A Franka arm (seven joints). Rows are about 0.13 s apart.
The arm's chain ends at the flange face. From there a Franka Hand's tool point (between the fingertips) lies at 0.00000 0.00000 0.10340 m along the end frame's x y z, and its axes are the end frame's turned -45 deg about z.
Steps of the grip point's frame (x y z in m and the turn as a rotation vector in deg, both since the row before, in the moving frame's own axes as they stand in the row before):
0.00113, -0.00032, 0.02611, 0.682, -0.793, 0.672
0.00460, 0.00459, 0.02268, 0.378, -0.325, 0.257
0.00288, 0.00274, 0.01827, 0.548, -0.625, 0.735
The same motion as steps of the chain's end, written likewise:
0.00246, -0.00116, 0.02613, -0.078, -1.043, 0.672
0.00740, 0.00006, 0.02268, 0.037, -0.497, 0.257
0.00547, -0.00019, 0.01828, -0.054, -0.829, 0.735

